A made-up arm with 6 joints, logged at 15 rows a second.
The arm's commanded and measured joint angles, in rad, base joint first. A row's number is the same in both.
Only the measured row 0 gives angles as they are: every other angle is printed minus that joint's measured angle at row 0.
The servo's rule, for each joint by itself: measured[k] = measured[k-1] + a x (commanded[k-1-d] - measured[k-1]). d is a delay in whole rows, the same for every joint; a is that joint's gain. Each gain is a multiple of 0.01, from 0.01 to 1. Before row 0 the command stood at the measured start. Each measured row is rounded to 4 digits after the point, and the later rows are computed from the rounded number. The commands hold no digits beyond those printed.
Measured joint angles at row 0: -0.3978, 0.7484, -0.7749, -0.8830, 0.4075, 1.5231
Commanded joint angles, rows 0 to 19: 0.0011, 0.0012, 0.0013, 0.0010, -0.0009, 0.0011; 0.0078, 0.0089, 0.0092, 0.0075, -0.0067, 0.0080; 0.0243, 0.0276, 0.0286, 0.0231, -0.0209, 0.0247; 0.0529, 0.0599, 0.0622, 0.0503, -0.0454, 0.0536; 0.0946, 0.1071, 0.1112, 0.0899, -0.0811, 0.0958; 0.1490, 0.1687, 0.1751, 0.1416, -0.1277, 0.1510; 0.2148, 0.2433, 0.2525, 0.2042, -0.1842, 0.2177; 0.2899, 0.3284, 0.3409, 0.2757, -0.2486, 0.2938; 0.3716, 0.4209, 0.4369, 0.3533, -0.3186, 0.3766; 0.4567, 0.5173, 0.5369, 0.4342, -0.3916, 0.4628; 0.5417, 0.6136, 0.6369, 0.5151, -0.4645, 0.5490; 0.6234, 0.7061, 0.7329, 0.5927, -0.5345, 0.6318; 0.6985, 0.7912, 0.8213, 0.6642, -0.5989, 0.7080; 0.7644, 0.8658, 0.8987, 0.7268, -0.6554, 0.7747; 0.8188, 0.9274, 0.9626, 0.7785, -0.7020, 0.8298; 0.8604, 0.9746, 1.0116, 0.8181, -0.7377, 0.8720; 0.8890, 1.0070, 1.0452, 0.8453, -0.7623, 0.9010; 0.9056, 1.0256, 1.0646, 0.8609, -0.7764, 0.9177; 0.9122, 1.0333, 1.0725, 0.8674, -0.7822, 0.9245; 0.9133, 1.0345, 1.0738, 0.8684, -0.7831, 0.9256
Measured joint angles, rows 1 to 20: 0.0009, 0.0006, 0.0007, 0.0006, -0.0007, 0.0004; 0.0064, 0.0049, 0.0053, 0.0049, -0.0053, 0.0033; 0.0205, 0.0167, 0.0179, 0.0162, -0.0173, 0.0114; 0.0461, 0.0392, 0.0418, 0.0373, -0.0389, 0.0274; 0.0844, 0.0745, 0.0793, 0.0699, -0.0714, 0.0534; 0.1354, 0.1235, 0.1310, 0.1144, -0.1148, 0.0905; 0.1981, 0.1858, 0.1966, 0.1701, -0.1682, 0.1388; 0.2706, 0.2600, 0.2745, 0.2356, -0.2301, 0.1977; 0.3504, 0.3437, 0.3622, 0.3086, -0.2982, 0.2657; 0.4344, 0.4340, 0.4565, 0.3865, -0.3701, 0.3406; 0.5192, 0.5274, 0.5539, 0.4662, -0.4428, 0.4198; 0.6015, 0.6203, 0.6506, 0.5446, -0.5134, 0.5004; 0.6781, 0.7092, 0.7428, 0.6188, -0.5792, 0.5793; 0.7463, 0.7906, 0.8270, 0.6858, -0.6379, 0.6536; 0.8036, 0.8617, 0.9002, 0.7433, -0.6873, 0.7206; 0.8485, 0.9204, 0.9604, 0.7897, -0.7261, 0.7781; 0.8805, 0.9654, 1.0062, 0.8242, -0.7540, 0.8248; 0.9003, 0.9967, 1.0377, 0.8470, -0.7712, 0.8601; 0.9097, 1.0157, 1.0565, 0.8596, -0.7797, 0.8846; 0.9125, 1.0255, 1.0658, 0.8651, -0.7823, 0.9002
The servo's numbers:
d 0
a 0.79 0.52 0.54 0.62 0.77 0.38

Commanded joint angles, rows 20 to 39: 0.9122, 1.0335, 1.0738, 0.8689, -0.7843, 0.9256; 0.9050, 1.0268, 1.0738, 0.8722, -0.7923, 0.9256; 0.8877, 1.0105, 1.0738, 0.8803, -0.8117, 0.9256; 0.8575, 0.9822, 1.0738, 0.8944, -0.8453, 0.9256; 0.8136, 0.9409, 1.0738, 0.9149, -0.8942, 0.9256; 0.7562, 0.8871, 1.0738, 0.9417, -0.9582, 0.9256; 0.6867, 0.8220, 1.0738, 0.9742, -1.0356, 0.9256; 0.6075, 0.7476, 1.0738, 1.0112, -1.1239, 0.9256; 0.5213, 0.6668, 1.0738, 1.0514, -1.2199, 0.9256; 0.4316, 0.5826, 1.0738, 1.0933, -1.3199, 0.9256; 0.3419, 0.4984, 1.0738, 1.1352, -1.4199, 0.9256; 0.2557, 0.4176, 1.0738, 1.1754, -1.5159, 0.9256; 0.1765, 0.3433, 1.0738, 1.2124, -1.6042, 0.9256; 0.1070, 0.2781, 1.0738, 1.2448, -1.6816, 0.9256; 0.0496, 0.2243, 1.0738, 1.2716, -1.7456, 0.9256; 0.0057, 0.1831, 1.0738, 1.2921, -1.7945, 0.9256; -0.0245, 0.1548, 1.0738, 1.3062, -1.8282, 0.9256; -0.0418, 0.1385, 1.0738, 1.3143, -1.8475, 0.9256; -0.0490, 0.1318, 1.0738, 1.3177, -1.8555, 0.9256; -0.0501, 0.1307, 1.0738, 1.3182, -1.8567, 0.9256
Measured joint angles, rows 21 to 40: 0.9123, 1.0297, 1.0701, 0.8675, -0.7838, 0.9099; 0.9065, 1.0282, 1.0721, 0.8704, -0.7903, 0.9159; 0.8916, 1.0190, 1.0730, 0.8765, -0.8068, 0.9196; 0.8647, 0.9999, 1.0734, 0.8876, -0.8364, 0.9219; 0.8243, 0.9692, 1.0736, 0.9045, -0.8809, 0.9233; 0.7705, 0.9265, 1.0737, 0.9276, -0.9404, 0.9242; 0.7043, 0.8722, 1.0738, 0.9565, -1.0137, 0.9247; 0.6278, 0.8074, 1.0738, 0.9904, -1.0986, 0.9250; 0.5437, 0.7343, 1.0738, 1.0282, -1.1920, 0.9252; 0.4551, 0.6554, 1.0738, 1.0686, -1.2905, 0.9254; 0.3657, 0.5738, 1.0738, 1.1099, -1.3901, 0.9255; 0.2788, 0.4926, 1.0738, 1.1505, -1.4870, 0.9255; 0.1980, 0.4150, 1.0738, 1.1889, -1.5772, 0.9255; 0.1261, 0.3438, 1.0738, 1.2236, -1.6576, 0.9255; 0.0657, 0.2817, 1.0738, 1.2534, -1.7254, 0.9255; 0.0183, 0.2304, 1.0738, 1.2774, -1.7786, 0.9255; -0.0155, 0.1911, 1.0738, 1.2953, -1.8168, 0.9255; -0.0363, 0.1637, 1.0738, 1.3071, -1.8404, 0.9255; -0.0463, 0.1471, 1.0738, 1.3137, -1.8520, 0.9255; -0.0493, 0.1386, 1.0738, 1.3165, -1.8556, 0.9255
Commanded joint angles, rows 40 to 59: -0.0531, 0.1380, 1.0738, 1.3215, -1.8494, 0.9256; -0.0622, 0.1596, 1.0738, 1.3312, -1.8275, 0.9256; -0.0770, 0.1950, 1.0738, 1.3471, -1.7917, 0.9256; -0.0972, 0.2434, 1.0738, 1.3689, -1.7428, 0.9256; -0.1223, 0.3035, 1.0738, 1.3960, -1.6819, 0.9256; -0.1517, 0.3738, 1.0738, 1.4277, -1.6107, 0.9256; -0.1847, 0.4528, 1.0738, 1.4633, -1.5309, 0.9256; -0.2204, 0.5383, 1.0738, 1.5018, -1.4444, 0.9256; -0.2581, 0.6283, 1.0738, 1.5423, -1.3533, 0.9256; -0.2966, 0.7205, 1.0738, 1.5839, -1.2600, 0.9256; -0.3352, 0.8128, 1.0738, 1.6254, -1.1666, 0.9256; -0.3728, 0.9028, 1.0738, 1.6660, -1.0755, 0.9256; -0.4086, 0.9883, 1.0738, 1.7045, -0.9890, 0.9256; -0.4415, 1.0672, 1.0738, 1.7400, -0.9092, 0.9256; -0.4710, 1.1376, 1.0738, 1.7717, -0.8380, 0.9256; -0.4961, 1.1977, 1.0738, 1.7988, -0.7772, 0.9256; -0.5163, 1.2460, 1.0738, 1.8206, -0.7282, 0.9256; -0.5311, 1.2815, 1.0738, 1.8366, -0.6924, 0.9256; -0.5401, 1.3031, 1.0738, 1.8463, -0.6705, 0.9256; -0.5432, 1.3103, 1.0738, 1.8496, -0.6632, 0.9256
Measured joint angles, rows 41 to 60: -0.0523, 0.1383, 1.0738, 1.3196, -1.8508, 0.9255; -0.0601, 0.1494, 1.0738, 1.3268, -1.8329, 0.9255; -0.0735, 0.1731, 1.0738, 1.3394, -1.8012, 0.9255; -0.0922, 0.2097, 1.0738, 1.3577, -1.7562, 0.9255; -0.1160, 0.2585, 1.0738, 1.3814, -1.6990, 0.9255; -0.1442, 0.3185, 1.0738, 1.4101, -1.6310, 0.9255; -0.1762, 0.3883, 1.0738, 1.4431, -1.5539, 0.9255; -0.2111, 0.4663, 1.0738, 1.4795, -1.4696, 0.9255; -0.2482, 0.5505, 1.0738, 1.5184, -1.3800, 0.9255; -0.2864, 0.6389, 1.0738, 1.5590, -1.2876, 0.9255; -0.3250, 0.7293, 1.0738, 1.6002, -1.1944, 0.9255; -0.3628, 0.8195, 1.0738, 1.6410, -1.1028, 0.9255; -0.3990, 0.9073, 1.0738, 1.6804, -1.0152, 0.9255; -0.4326, 0.9904, 1.0738, 1.7174, -0.9336, 0.9255; -0.4629, 1.0669, 1.0738, 1.7511, -0.8600, 0.9255; -0.4891, 1.1349, 1.0738, 1.7807, -0.7962, 0.9255; -0.5106, 1.1927, 1.0738, 1.8054, -0.7438, 0.9255; -0.5268, 1.2389, 1.0738, 1.8247, -0.7042, 0.9255; -0.5373, 1.2723, 1.0738, 1.8381, -0.6783, 0.9255; -0.5420, 1.2921, 1.0738, 1.8452, -0.6667, 0.9255
